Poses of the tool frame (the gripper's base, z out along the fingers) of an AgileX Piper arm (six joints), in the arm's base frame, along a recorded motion.
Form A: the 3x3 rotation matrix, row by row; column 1 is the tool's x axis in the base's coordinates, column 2 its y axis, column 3 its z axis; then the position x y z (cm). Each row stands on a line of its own.
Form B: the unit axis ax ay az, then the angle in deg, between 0 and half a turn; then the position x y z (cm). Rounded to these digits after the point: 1 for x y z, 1 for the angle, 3 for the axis.
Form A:
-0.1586 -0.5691 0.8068
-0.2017 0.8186 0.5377
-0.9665 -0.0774 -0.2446
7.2 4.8 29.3
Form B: -0.322 0.927 0.192 107.0 7.2 4.8 29.3
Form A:
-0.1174 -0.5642 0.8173
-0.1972 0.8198 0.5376
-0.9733 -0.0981 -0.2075
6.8 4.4 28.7
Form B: -0.328 0.925 0.190 104.6 6.8 4.4 28.7
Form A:
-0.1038 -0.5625 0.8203
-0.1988 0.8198 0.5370
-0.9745 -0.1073 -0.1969
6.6 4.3 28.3
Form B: -0.332 0.925 0.187 103.9 6.6 4.3 28.3
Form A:
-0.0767 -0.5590 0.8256
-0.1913 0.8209 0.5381
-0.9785 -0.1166 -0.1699
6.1 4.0 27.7
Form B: -0.335 0.923 0.188 102.3 6.1 4.0 27.7
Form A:
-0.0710 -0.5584 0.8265
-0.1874 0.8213 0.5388
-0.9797 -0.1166 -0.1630
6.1 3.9 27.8
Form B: -0.335 0.923 0.190 101.9 6.1 3.9 27.8
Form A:
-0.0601 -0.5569 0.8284
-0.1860 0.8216 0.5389
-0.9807 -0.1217 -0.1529
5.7 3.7 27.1
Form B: -0.337 0.922 0.189 101.3 5.7 3.7 27.1
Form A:
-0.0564 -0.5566 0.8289
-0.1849 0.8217 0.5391
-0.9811 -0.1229 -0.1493
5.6 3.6 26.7
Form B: -0.337 0.922 0.189 101.1 5.6 3.6 26.7
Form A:
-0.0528 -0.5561 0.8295
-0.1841 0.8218 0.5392
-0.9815 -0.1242 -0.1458
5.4 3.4 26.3
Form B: -0.338 0.922 0.189 100.9 5.4 3.4 26.3
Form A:
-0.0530 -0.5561 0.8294
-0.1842 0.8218 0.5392
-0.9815 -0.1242 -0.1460
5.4 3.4 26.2
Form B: -0.338 0.922 0.189 100.9 5.4 3.4 26.2
